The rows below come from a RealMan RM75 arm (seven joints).
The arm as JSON. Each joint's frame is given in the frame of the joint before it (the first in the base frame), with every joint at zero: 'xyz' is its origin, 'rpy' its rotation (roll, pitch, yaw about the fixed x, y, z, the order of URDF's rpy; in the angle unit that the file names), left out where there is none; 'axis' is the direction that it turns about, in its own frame. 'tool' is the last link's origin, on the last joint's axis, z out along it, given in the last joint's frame.
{
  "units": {
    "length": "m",
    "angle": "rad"
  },
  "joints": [
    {
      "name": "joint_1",
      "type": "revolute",
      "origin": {
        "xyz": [
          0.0,
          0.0,
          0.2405
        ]
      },
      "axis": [
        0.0,
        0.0,
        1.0
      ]
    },
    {
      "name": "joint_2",
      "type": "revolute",
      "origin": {
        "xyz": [
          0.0,
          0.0,
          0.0
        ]
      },
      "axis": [
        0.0,
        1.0,
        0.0
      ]
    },
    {
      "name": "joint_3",
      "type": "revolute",
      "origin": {
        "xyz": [
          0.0,
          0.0,
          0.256
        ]
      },
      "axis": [
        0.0,
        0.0,
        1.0
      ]
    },
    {
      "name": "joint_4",
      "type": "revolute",
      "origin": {
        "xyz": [
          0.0,
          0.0,
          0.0
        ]
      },
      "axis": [
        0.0,
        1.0,
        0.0
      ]
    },
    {
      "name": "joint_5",
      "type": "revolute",
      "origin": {
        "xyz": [
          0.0,
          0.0,
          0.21
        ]
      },
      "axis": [
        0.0,
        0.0,
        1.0
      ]
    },
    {
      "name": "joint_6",
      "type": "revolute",
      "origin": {
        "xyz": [
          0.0,
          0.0,
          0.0
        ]
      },
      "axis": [
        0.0,
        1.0,
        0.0
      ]
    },
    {
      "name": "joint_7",
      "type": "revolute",
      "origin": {
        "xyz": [
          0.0,
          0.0,
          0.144
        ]
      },
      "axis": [
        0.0,
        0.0,
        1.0
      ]
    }
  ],
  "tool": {
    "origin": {
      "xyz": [
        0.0,
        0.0,
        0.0
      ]
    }
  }
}
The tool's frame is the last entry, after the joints.
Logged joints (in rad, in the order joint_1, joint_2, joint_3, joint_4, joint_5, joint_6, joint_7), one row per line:
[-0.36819 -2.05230 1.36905 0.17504 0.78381 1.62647 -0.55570]
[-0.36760 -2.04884 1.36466 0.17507 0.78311 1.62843 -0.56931]
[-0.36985 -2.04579 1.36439 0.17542 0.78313 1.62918 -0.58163]
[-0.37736 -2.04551 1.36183 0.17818 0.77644 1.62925 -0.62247]
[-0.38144 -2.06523 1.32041 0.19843 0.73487 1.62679 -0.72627]
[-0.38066 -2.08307 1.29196 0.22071 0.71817 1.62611 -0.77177]
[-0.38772 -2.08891 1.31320 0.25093 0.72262 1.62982 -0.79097]
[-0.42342 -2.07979 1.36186 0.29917 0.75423 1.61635 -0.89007]
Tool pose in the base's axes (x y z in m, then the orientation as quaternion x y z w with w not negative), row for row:
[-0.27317 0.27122 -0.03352 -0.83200 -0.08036 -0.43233 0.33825]
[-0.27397 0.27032 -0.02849 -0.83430 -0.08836 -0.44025 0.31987]
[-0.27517 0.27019 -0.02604 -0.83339 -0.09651 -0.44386 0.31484]
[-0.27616 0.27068 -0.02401 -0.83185 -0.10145 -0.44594 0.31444]
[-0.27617 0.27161 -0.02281 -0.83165 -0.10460 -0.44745 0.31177]
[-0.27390 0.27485 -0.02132 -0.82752 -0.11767 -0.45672 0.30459]
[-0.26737 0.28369 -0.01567 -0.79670 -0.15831 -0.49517 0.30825]
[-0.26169 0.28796 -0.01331 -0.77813 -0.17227 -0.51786 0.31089]
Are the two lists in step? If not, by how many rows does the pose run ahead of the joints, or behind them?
The pose runs 2 rows behind the joints: the pose in row i belongs to the joints in row i - 2.
